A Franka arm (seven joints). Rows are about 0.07 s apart.
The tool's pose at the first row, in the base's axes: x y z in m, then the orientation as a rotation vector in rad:
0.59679 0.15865 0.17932 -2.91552 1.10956 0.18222
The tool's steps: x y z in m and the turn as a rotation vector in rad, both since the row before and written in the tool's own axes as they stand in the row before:
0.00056 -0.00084 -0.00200 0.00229 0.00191 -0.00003
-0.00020 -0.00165 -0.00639 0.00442 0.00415 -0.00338
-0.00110 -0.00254 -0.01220 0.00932 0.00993 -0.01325
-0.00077 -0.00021 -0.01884 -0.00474 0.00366 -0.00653
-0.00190 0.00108 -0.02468 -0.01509 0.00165 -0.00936
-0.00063 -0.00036 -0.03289 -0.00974 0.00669 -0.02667
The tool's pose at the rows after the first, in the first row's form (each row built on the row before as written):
0.59797 0.15879 0.18122 -2.91433 1.10924 0.17808
0.59956 0.15979 0.18755 -2.91388 1.10377 0.16938
0.60157 0.16171 0.19975 -2.91632 1.08335 0.14927
0.60264 0.16127 0.21857 -2.92517 1.07537 0.14661
0.60249 0.16037 0.24333 -2.94372 1.06536 0.15284
0.60517 0.15973 0.27611 2.96238 -1.02674 -0.14822

